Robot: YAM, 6 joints.
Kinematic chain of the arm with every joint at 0, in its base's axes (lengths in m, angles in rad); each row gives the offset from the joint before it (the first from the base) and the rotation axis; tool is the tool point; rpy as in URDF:
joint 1: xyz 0 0 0.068 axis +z
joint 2: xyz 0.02 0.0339 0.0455 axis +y
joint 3: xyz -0.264 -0.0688 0 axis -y
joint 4: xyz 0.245 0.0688 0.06 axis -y
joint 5: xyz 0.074 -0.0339 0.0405 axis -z
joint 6: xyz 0.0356 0 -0.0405 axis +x
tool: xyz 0 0 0 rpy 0 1.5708 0
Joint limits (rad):
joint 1: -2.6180..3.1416
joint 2: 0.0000..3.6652
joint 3: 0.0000..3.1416
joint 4: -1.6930..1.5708
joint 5: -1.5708..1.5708
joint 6: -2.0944..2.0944
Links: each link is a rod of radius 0.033 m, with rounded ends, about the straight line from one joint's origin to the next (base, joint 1, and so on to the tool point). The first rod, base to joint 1, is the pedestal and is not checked.
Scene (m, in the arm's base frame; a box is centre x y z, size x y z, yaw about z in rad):
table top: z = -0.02
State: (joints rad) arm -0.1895 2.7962 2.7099 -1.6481 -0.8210 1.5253
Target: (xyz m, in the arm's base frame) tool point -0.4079 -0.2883 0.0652
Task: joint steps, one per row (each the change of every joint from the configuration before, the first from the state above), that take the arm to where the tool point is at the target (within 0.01 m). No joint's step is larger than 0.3 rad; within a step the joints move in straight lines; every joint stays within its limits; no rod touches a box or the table.
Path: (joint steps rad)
1: -0.2977 0.0169 -0.0056 0.0038 0.0171 0.0000
2: -0.2978 0.0170 -0.0057 0.0038 0.0170 0.0000
3: -0.2977 0.0169 -0.0056 0.0037 0.0171 0.0000
4: -0.2978 0.0169 -0.0056 0.0038 0.0170 0.0000
5: -0.2977 0.0169 -0.0057 0.0038 0.0171 0.0000
6: -0.2977 0.0170 -0.0056 0.0038 0.0170 0.0000
7: -0.2978 0.0169 -0.0056 0.0037 0.0171 0.0000
8: -0.2977 0.0169 -0.0057 0.0038 0.0170 0.0000

